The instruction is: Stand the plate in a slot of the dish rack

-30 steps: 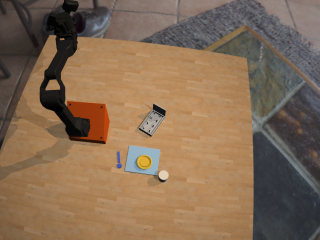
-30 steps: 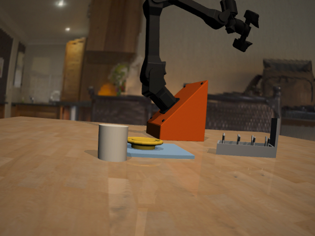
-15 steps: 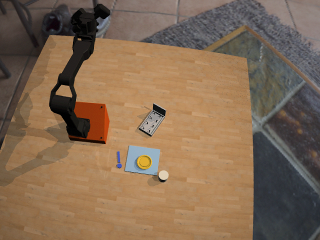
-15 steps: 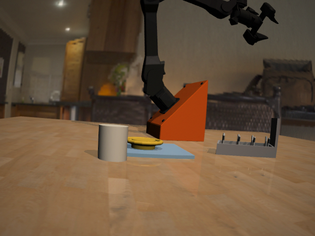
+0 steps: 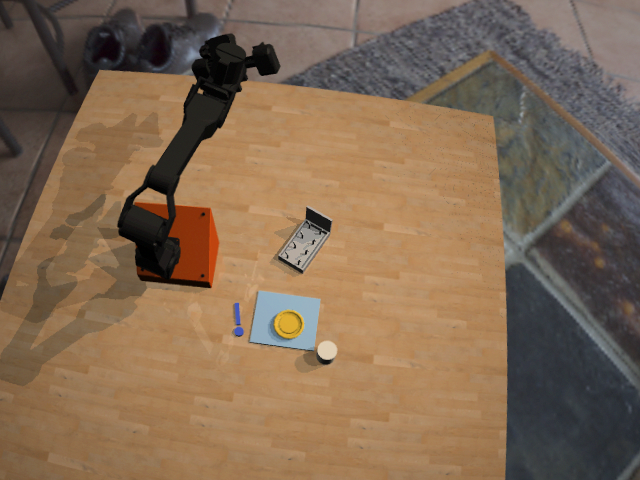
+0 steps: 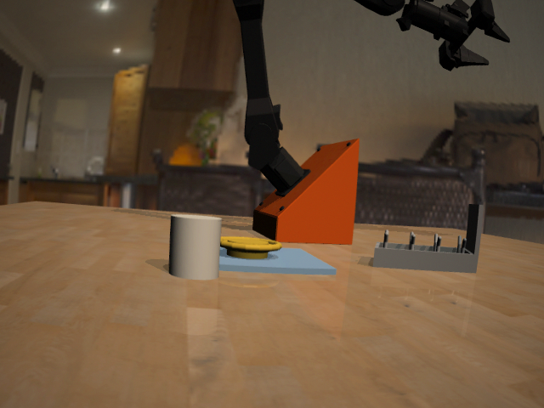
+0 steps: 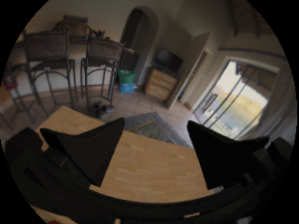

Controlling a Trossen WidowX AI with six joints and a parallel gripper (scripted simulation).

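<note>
Now: the yellow plate 16 cm ahead of my gripper tip, 49 cm to the right of it and 37 cm below it. From my gripper tip the other things lie so: grey dish rack: 18 cm ahead, 28 cm to the right, 37 cm below; then blue spoon: 4 cm ahead, 50 cm to the right, 39 cm below; then beige cup: 26 cm ahead, 55 cm to the right, 36 cm below.
</note>
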